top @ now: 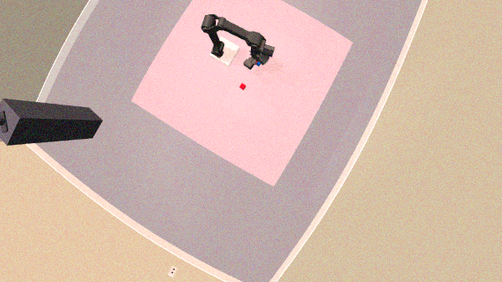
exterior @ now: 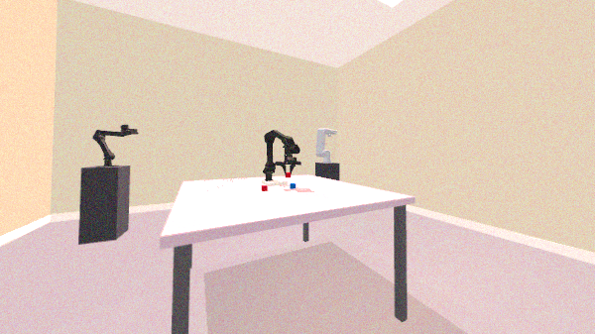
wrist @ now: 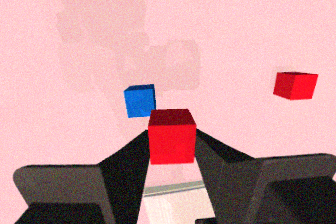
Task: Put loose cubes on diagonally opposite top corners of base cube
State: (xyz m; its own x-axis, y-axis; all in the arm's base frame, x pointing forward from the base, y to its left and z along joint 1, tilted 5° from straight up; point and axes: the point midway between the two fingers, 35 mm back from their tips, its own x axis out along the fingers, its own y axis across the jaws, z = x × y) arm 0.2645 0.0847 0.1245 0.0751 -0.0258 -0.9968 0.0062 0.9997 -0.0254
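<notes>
Right now the blue cube is 1 cm ahead of my gripper tip, 4 cm to the left of it and 8 cm below it.
</notes>
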